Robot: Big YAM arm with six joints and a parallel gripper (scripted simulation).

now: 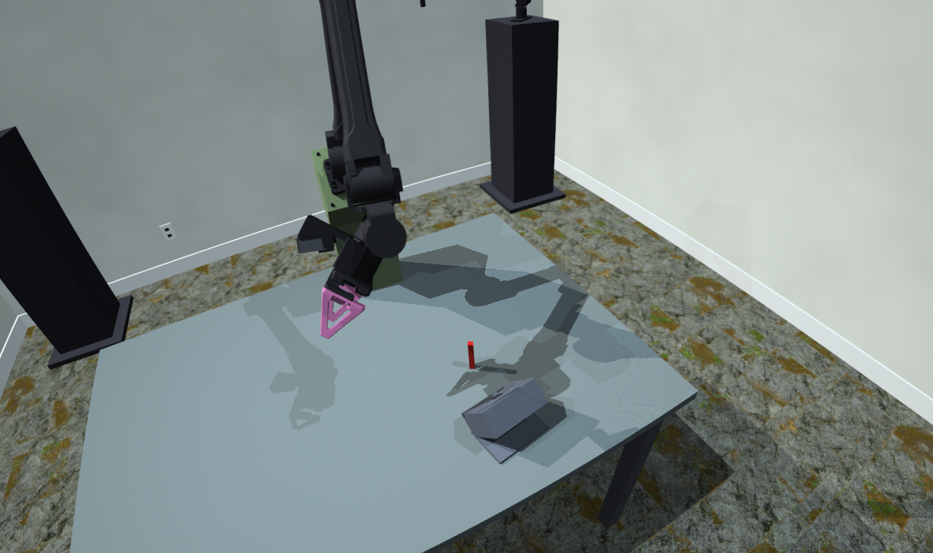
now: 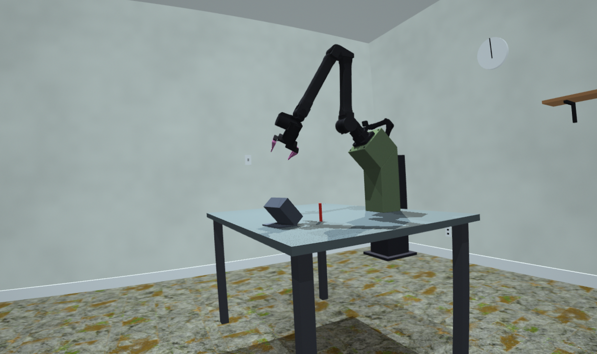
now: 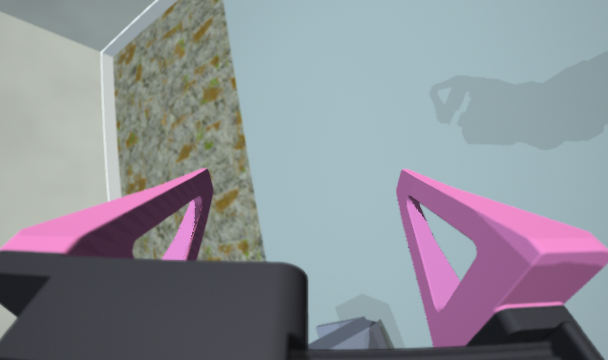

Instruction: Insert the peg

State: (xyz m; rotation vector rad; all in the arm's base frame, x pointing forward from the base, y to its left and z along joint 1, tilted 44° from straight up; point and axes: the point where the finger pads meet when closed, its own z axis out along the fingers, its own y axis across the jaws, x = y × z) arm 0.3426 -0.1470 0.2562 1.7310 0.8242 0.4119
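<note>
Right now the red peg is 29 cm below my hand, 27 cm to the left of it and 7 cm behind it. From my hand the other things lie so: thin dark base plate: 32 cm below, 27 cm to the left, 12 cm ahead.
</note>
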